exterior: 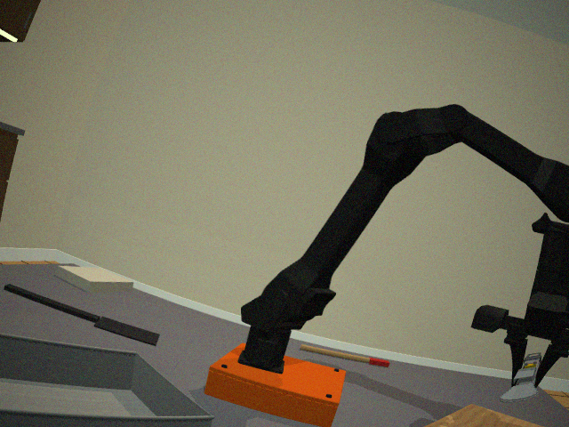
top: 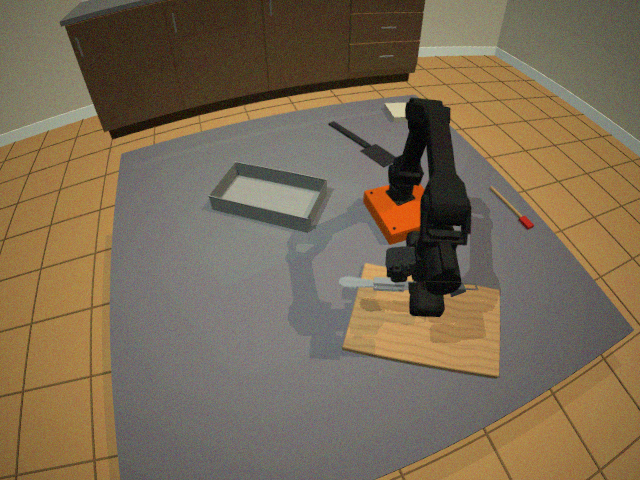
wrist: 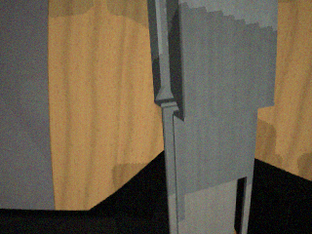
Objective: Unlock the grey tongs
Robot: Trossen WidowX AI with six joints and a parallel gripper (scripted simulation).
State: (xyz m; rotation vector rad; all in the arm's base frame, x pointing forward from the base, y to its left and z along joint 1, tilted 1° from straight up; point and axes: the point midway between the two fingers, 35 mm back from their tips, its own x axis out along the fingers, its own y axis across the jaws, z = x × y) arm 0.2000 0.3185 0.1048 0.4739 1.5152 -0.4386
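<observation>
My gripper tip is now 20 mm past the yellow lock tab, 10 mm to the right of it and 40 mm below it. From my gripper tip the other things lie so: wooden board (50 mm behind, 30 mm to the left, 100 mm below); then black spatula (280 mm behind, 640 mm to the right, 100 mm below); then grey roasting tin (120 mm ahead, 520 mm to the right, 80 mm below).
</observation>
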